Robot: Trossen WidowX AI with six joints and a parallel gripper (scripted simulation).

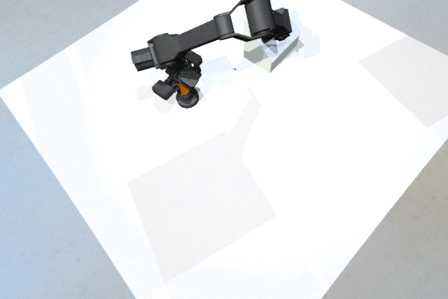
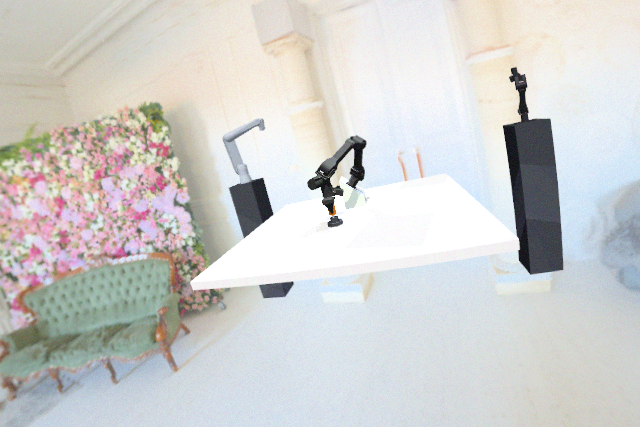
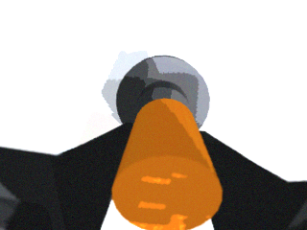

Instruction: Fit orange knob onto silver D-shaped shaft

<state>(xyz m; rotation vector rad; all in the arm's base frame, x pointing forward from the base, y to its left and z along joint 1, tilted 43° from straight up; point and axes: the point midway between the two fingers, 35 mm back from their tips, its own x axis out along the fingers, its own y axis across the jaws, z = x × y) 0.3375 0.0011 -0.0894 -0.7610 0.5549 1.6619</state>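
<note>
The orange knob is 30 mm above my gripper tip. Also, from my gripper tip: dark round pedestal: 40 mm below.
</note>
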